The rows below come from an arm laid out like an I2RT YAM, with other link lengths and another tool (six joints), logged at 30 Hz.
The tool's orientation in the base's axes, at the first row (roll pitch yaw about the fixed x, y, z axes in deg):
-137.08, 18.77, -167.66
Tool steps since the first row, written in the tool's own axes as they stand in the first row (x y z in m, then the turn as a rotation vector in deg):
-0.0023, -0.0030, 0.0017, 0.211, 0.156, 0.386
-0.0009, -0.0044, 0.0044, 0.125, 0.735, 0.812
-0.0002, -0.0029, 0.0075, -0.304, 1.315, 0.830
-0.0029, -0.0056, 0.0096, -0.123, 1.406, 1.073
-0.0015, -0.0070, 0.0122, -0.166, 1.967, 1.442
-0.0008, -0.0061, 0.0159, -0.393, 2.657, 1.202
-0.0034, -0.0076, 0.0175, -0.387, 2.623, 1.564
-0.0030, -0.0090, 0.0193, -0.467, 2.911, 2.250
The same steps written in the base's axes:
0.0026, -0.0029, 0.0015, -0.041, -0.161, -0.436
0.0022, -0.0059, 0.0001, 0.232, 0.036, -1.077
0.0028, -0.0068, -0.0033, 0.669, 0.553, -1.326
0.0060, -0.0096, -0.0021, 0.598, 0.437, -1.611
0.0056, -0.0125, -0.0035, 0.809, 0.646, -2.215
0.0064, -0.0143, -0.0068, 0.968, 1.366, -2.420
0.0093, -0.0159, -0.0061, 1.097, 1.116, -2.651
0.0095, -0.0181, -0.0066, 1.445, 0.930, -3.287

